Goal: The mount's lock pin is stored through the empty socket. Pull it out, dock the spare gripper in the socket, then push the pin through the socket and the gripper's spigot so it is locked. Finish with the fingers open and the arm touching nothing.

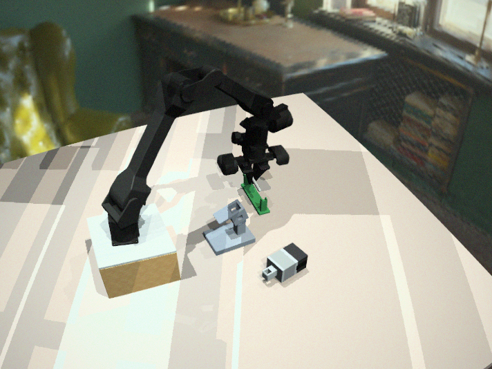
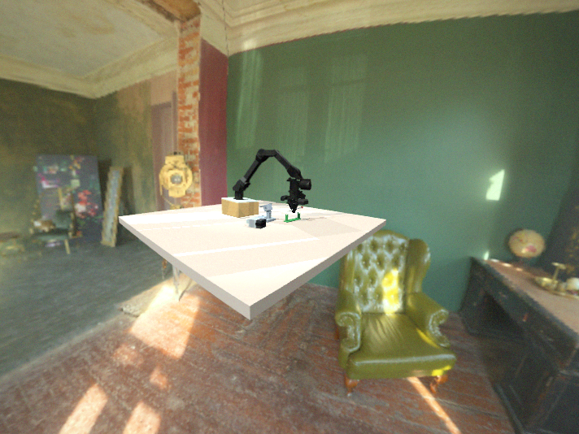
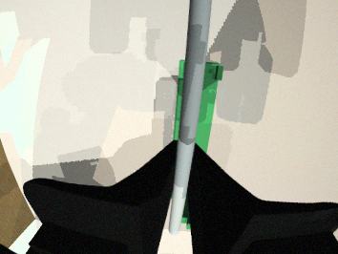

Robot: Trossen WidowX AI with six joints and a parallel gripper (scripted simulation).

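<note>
My gripper tip is now 10 mm short of the green rack, 10 mm to the left of it and 20 mm above it. From my gripper tip the other things lie so: spare gripper (10 mm behind, 290 mm to the right, 20 mm below); then grey mount (90 mm behind, 150 mm to the right, 10 mm above).
</note>
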